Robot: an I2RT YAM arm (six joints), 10 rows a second.
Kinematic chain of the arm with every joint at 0, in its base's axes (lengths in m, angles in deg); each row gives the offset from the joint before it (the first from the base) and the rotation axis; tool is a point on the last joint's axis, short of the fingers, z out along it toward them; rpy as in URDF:
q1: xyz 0 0 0.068 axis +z
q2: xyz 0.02 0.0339 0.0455 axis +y
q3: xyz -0.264 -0.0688 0 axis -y
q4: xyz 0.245 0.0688 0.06 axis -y
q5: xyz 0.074 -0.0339 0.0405 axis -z
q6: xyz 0.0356 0 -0.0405 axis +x
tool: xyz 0 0 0 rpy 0 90 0
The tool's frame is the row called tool.
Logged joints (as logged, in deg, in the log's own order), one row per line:
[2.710, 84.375, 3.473, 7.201, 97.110, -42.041]
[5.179, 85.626, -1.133, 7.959, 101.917, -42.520]
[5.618, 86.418, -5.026, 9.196, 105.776, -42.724]
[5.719, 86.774, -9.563, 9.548, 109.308, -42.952]
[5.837, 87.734, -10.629, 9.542, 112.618, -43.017]
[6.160, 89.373, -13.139, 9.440, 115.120, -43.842]
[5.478, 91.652, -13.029, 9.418, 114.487, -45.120]
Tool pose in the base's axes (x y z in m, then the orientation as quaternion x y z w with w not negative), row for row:
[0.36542, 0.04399, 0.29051, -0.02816, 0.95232, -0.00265, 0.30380]
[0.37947, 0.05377, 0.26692, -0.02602, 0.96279, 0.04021, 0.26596]
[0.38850, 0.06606, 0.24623, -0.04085, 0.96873, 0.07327, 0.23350]
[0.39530, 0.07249, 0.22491, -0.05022, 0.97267, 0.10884, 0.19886]
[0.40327, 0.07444, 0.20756, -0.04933, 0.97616, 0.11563, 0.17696]
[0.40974, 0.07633, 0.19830, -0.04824, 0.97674, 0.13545, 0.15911]
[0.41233, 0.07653, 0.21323, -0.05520, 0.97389, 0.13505, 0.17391]
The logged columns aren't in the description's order. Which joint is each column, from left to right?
Columns, left to right: q6, q3, q5, q1, q2, q4.
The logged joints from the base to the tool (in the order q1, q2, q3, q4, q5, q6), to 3 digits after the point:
[7.201, 97.110, 84.375, -42.041, 3.473, 2.710]
[7.959, 101.917, 85.626, -42.520, -1.133, 5.179]
[9.196, 105.776, 86.418, -42.724, -5.026, 5.618]
[9.548, 109.308, 86.774, -42.952, -9.563, 5.719]
[9.542, 112.618, 87.734, -43.017, -10.629, 5.837]
[9.440, 115.120, 89.373, -43.842, -13.139, 6.160]
[9.418, 114.487, 91.652, -45.120, -13.029, 5.478]

